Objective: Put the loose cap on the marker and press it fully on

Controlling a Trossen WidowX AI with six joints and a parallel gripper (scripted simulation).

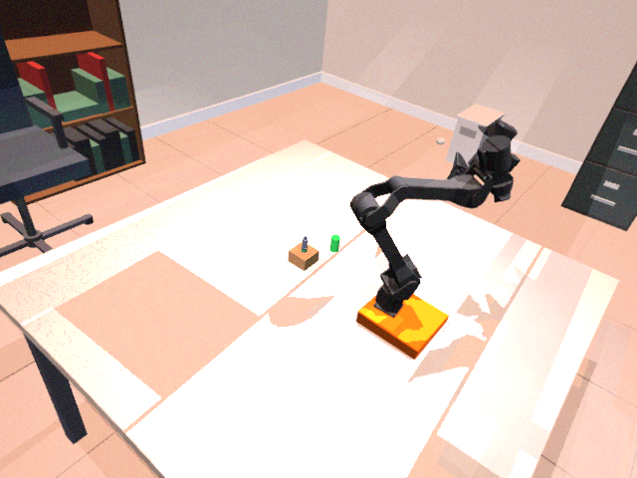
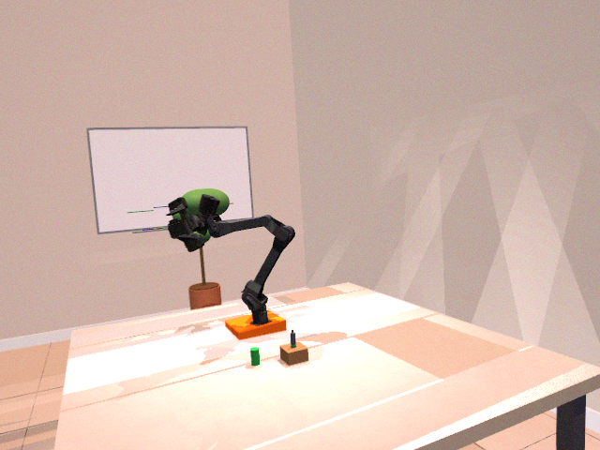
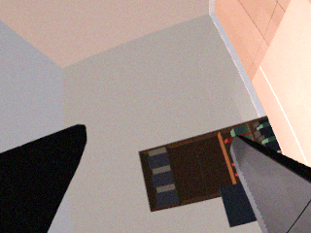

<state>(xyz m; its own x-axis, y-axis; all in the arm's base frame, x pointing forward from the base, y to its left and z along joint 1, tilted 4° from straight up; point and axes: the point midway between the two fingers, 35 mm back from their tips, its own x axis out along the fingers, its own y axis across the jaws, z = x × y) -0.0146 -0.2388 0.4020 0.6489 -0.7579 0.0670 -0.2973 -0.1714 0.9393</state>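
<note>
The green cap lies 400 mm below my gripper tip, 270 mm ahead of it and 140 mm to the left of it. From my gripper tip the other things lie so: tan holder block: 400 mm below, 320 mm ahead, 250 mm to the left.
</note>
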